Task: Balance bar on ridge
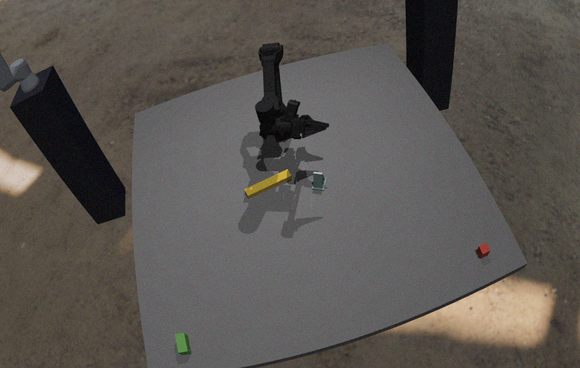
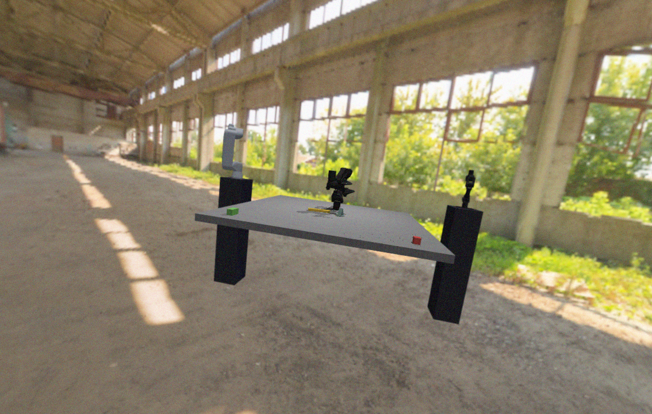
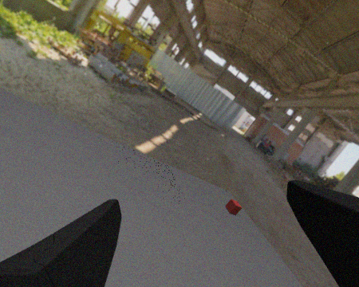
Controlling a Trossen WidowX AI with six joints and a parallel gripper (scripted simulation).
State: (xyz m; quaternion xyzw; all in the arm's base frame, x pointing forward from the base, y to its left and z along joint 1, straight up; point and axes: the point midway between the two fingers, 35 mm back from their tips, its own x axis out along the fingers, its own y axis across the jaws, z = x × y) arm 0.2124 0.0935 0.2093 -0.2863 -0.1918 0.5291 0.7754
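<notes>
My gripper tip is 230 mm to the left of the yellow bar, 200 mm above it and 10 mm past it. The rest, counted from my gripper tip: red block: 520 mm ahead, 370 mm to the left, 190 mm below; green block: 630 mm to the right, 520 mm ahead, 190 mm below.
</notes>
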